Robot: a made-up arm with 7 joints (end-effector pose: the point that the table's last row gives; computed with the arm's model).
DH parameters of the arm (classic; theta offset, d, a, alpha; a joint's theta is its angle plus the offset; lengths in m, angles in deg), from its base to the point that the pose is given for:
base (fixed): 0 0 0 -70
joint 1: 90 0 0 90
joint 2: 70 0 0 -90
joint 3: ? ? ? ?
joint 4: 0 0 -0.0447 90
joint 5: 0 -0.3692 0 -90
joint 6: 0 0 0 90
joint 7: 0 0 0 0
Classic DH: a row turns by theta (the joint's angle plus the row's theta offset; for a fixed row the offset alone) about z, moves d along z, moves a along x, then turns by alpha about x.
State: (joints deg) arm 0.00 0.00 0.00 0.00 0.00 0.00 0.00
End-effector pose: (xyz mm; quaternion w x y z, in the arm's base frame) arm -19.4 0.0 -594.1 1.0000 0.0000 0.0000 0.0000
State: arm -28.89 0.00 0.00 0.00 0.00 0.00 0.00
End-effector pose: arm 252.7 -20.6 -537.6 0.9684 0.0000 -0.2344 -0.0853
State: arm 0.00 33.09 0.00 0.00 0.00 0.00 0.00
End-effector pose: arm -19.4 324.4 -497.7 0.9586 0.2848 0.0000 0.0000
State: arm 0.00 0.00 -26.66 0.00 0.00 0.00 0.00
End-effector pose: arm -17.3 8.7 -594.1 0.9731 0.0000 0.0000 -0.2306
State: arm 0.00 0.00 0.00 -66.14 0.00 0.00 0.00
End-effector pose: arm 344.9 0.0 -415.1 0.8380 0.0000 -0.5457 0.0000
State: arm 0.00 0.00 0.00 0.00 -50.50 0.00 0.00
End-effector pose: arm -19.4 0.0 -594.1 0.9045 0.0000 0.0000 -0.4266
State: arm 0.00 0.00 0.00 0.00 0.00 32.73 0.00
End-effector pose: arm -19.4 0.0 -594.1 0.9595 0.0000 0.2818 0.0000
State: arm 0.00 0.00 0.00 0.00 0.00 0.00 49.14
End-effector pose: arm -19.4 0.0 -594.1 0.9095 0.0000 0.0000 0.4158
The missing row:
joint 3: -90 -0.2249 0.0253 -90
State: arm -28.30 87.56 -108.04 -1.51 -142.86 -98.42 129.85
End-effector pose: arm 106.3 585.6 9.7 0.3592 0.3623 0.8466 0.1513
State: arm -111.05 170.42 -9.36 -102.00 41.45 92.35 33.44
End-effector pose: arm -266.3 33.6 348.4 0.1499 0.4092 -0.6671 0.6042
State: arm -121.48 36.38 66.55 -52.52 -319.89 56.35 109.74
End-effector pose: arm 272.1 265.8 418.6 0.1004 -0.9611 0.0712 0.2474
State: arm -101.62 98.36 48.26 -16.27 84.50 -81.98 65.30
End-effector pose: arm 44.0 533.8 266.0 0.8996 0.2383 0.3476 -0.1144
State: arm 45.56 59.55 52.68 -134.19 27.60 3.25 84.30
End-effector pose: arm 252.7 193.4 43.8 0.5900 -0.2296 -0.7625 0.1331
